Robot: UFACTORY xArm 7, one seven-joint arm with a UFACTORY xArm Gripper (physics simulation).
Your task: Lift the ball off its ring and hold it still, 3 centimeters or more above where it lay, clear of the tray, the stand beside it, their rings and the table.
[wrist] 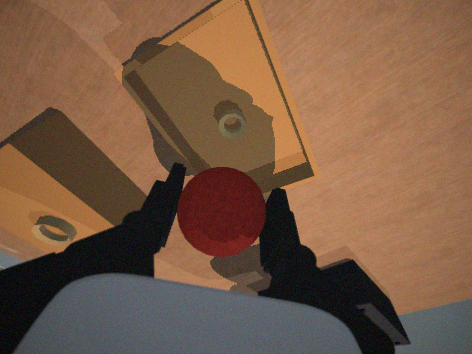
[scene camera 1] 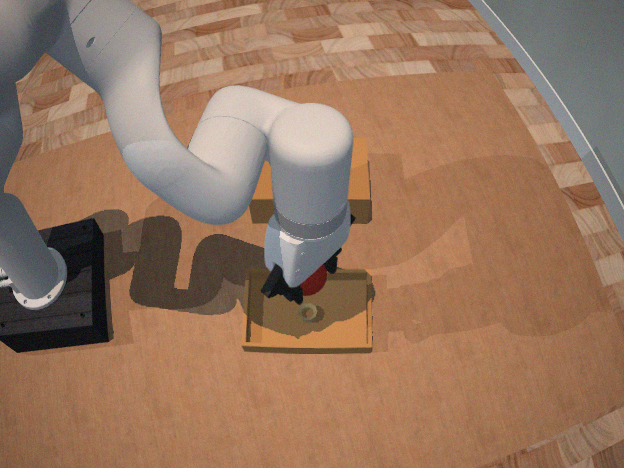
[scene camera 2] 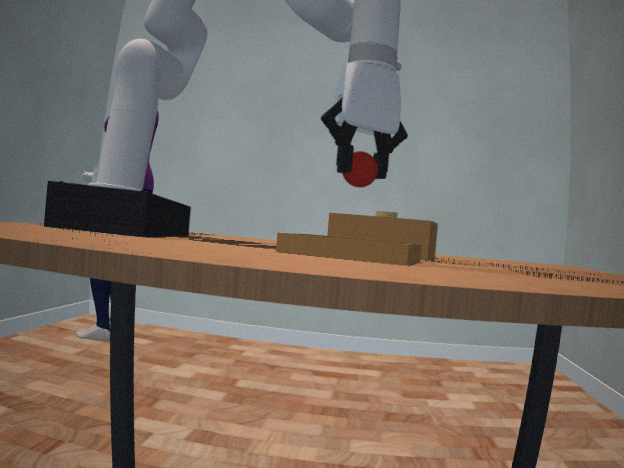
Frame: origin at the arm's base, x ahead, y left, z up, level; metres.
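Seen in the pictures: gripper, fingertip midpoint: [wrist: 225,192] [scene camera 1: 309,281] [scene camera 2: 361,175]; arm's base, origin of the base link: [scene camera 1: 39,279] [scene camera 2: 118,193].
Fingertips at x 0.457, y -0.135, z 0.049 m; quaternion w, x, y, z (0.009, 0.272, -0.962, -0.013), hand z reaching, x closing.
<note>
Offsets run from my fingertips to a thing's top centre. "*": to the spot under its first point.
A red ball @[0.037 m up, 0.003 m back, 0.005 m left] [scene camera 1: 315,281] [scene camera 2: 360,169] [wrist: 221,212] is between the fingers of my gripper [scene camera 2: 361,163] [wrist: 225,192], which is shut on it. In the scene camera 2 view the ball hangs in the air, well above the tray @[0.095 m down, 0.004 m back, 0.005 m left] [scene camera 1: 307,348] [scene camera 2: 347,248] [wrist: 286,90] and apart from it. The tray's ring @[* 0.111 m down, 0.015 m back, 0.005 m left] [scene camera 1: 300,313] [wrist: 232,134] is empty on the tray floor. The stand [scene camera 1: 360,176] [scene camera 2: 378,229] [wrist: 75,165] is beside the tray, and its own ring @[* 0.047 m down, 0.056 m ahead, 0.205 m left] [scene camera 2: 386,214] [wrist: 41,231] is on top, empty. Gripper and ball touch neither stand nor tray. In the scene camera 1 view the arm hides the stand's ring.
The arm's black base block [scene camera 1: 75,282] [scene camera 2: 95,209] stands on the table [scene camera 1: 201,392] [scene camera 2: 226,269] to the left of the tray. The arm's shadow falls across the table and the tray. Part of a person [scene camera 2: 149,171] shows behind the arm's base in the scene camera 2 view.
</note>
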